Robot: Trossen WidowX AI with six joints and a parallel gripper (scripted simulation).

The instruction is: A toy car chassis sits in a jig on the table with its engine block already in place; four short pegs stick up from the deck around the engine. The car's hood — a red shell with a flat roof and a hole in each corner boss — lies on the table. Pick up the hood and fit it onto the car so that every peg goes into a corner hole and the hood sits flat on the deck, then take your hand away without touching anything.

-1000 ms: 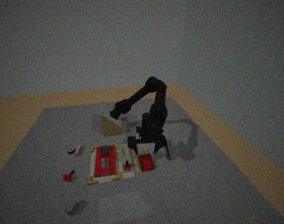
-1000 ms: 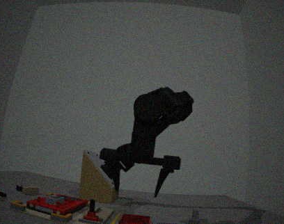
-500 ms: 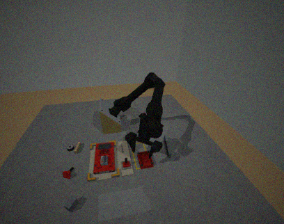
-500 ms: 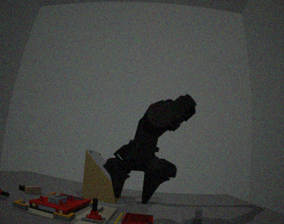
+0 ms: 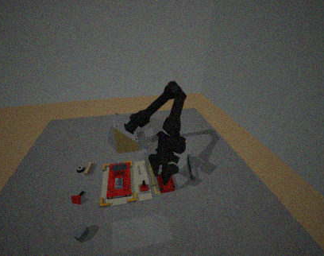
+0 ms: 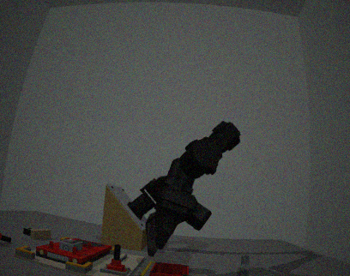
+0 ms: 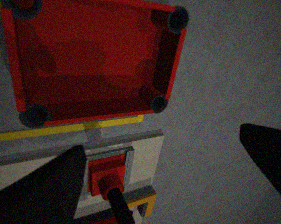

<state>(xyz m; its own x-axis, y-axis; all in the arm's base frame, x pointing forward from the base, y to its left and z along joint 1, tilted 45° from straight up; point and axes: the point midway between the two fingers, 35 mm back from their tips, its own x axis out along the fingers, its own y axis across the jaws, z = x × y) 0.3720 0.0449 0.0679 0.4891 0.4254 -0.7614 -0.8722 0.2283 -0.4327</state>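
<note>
My gripper tip is now 20 mm past the red hood, 30 mm to the right of it and 50 mm above it. Round my gripper tip: tan block 230 mm behind, 330 mm to the right, 50 mm below; then wheel 240 mm behind, 370 mm to the right, 50 mm below.
</note>
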